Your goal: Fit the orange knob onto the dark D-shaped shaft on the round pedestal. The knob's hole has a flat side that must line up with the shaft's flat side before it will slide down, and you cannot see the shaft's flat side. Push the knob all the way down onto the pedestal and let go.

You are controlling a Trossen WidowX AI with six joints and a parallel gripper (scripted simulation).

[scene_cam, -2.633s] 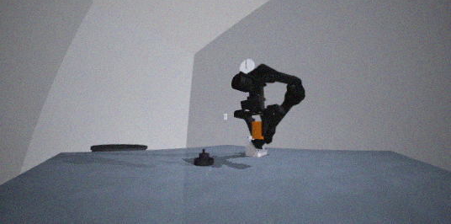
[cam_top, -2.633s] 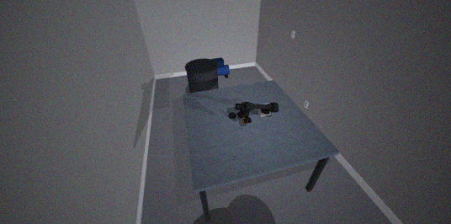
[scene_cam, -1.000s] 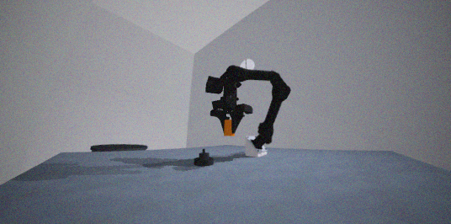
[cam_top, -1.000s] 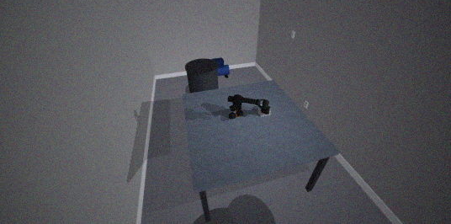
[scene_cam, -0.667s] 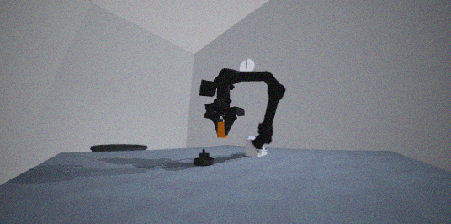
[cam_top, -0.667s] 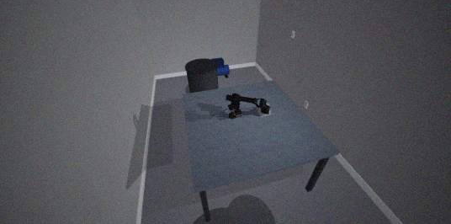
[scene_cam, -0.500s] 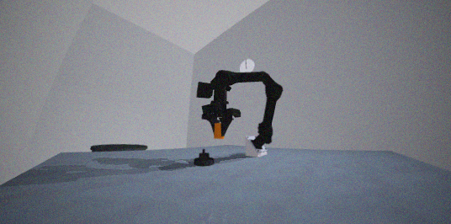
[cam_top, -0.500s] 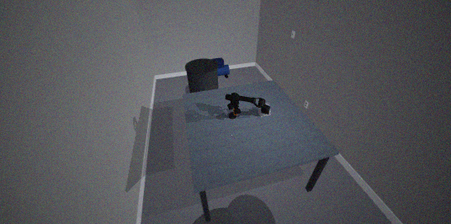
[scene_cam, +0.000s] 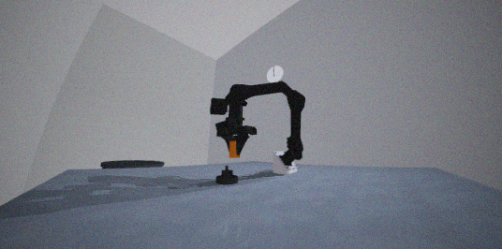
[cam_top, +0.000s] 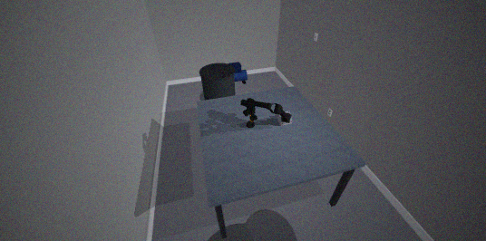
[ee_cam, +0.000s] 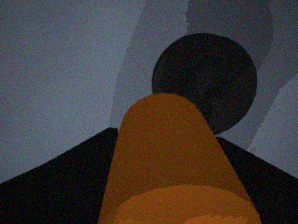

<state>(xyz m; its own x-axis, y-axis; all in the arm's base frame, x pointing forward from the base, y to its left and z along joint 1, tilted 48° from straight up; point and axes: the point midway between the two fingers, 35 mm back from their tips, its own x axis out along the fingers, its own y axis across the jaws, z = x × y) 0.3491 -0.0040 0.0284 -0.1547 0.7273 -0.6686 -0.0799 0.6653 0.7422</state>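
My gripper tip is now 70 mm above the dark round pedestal, 40 mm to the left of it and 10 mm short of it. The rest, counted from my gripper tip: orange knob: 20 mm above.
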